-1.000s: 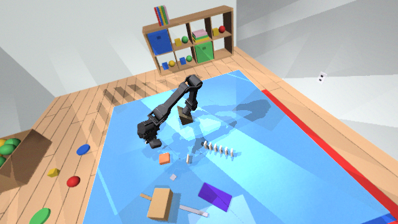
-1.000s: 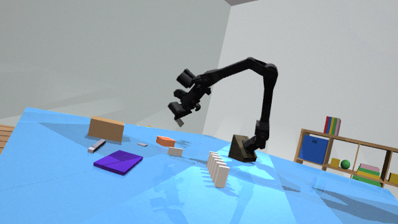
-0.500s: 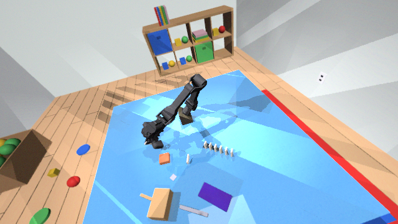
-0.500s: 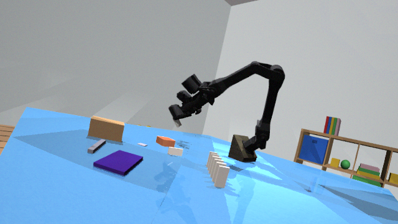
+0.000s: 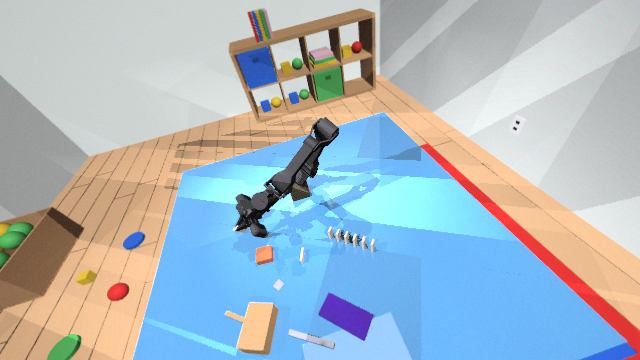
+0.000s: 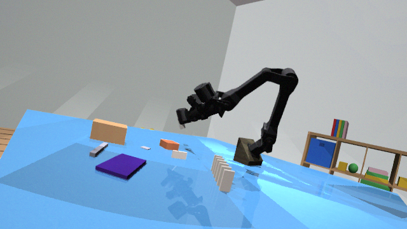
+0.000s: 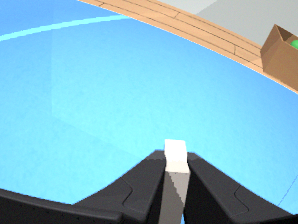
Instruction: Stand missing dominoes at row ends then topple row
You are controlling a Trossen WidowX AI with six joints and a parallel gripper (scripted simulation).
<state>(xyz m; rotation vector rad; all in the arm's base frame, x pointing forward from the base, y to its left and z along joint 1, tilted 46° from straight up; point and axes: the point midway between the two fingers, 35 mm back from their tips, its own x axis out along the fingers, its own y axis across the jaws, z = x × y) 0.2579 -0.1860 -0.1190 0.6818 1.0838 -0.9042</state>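
My gripper tip is now 100 mm above the orange block, 80 mm to the right of it and 70 mm short of it. Also, from my gripper tip: tan box (320 mm ahead, 90 mm below, 80 mm to the left); grey bar (370 mm ahead, 230 mm to the left, 110 mm below); small grey tile (190 mm ahead, 130 mm to the left, 120 mm below).
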